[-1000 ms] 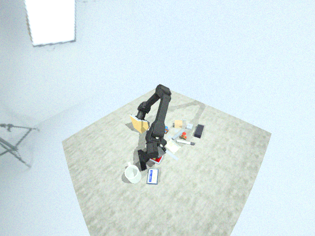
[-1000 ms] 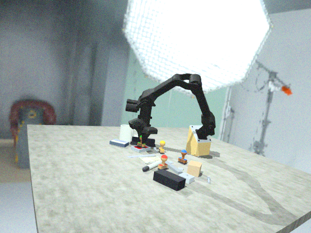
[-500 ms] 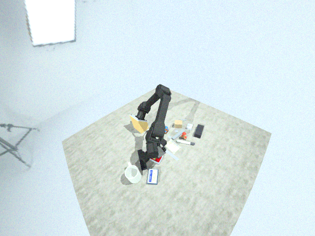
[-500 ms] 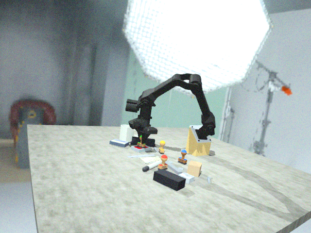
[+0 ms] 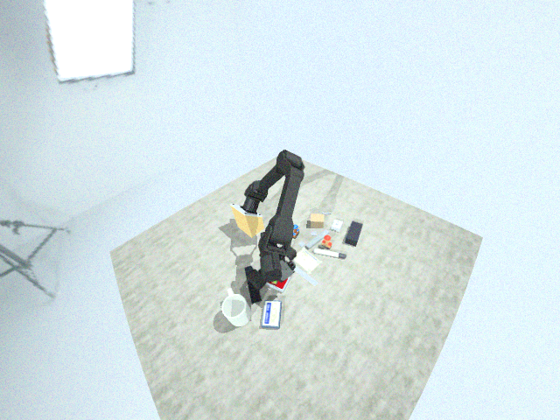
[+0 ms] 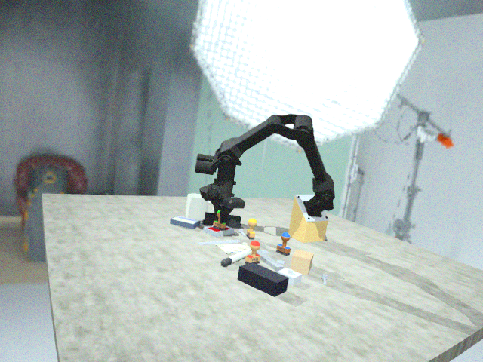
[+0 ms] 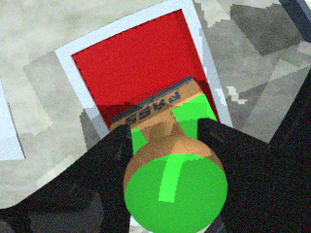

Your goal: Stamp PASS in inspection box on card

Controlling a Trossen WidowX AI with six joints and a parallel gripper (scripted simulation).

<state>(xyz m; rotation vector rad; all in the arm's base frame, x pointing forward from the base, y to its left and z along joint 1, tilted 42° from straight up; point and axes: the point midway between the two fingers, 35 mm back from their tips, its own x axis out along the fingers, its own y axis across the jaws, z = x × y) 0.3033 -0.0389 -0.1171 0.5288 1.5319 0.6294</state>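
The green-knobbed PASS stamp lies right at my gripper tip. From my gripper tip the other things lie so: pale ruler 9 cm to the left, 4 cm below, 4 cm ahead; then ink pad 3 cm below; then yellow-knobbed stamp 9 cm behind, 6 cm to the left, 2 cm below.
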